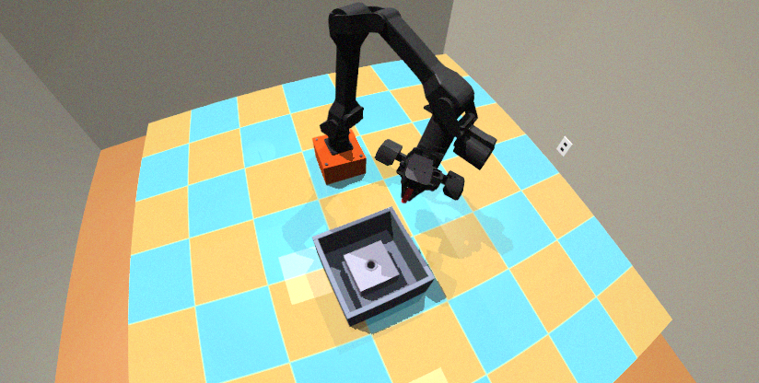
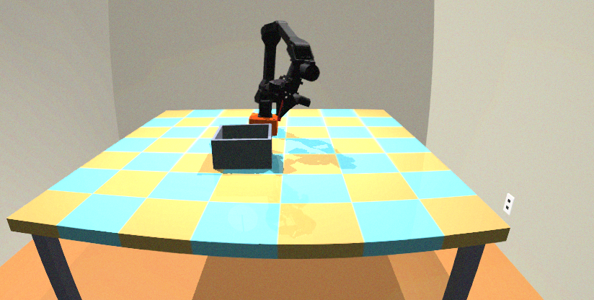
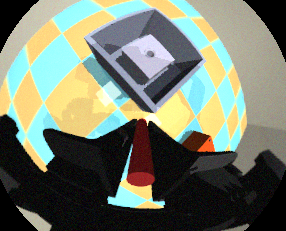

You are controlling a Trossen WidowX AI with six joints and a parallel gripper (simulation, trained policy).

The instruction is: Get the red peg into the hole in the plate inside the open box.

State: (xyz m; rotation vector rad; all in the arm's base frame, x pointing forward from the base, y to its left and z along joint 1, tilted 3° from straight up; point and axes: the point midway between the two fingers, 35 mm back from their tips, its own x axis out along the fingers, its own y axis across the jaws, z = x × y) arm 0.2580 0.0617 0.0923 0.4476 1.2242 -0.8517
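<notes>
Now: gripper tip 8 cm short of the pale grey plate, 12 cm to the left of it and 8 cm above it. The rest, counted from my gripper tip: dark grey box (8 cm ahead, 12 cm to the right, 10 cm below); then red peg (1 cm to the left, 2 cm above).
</notes>
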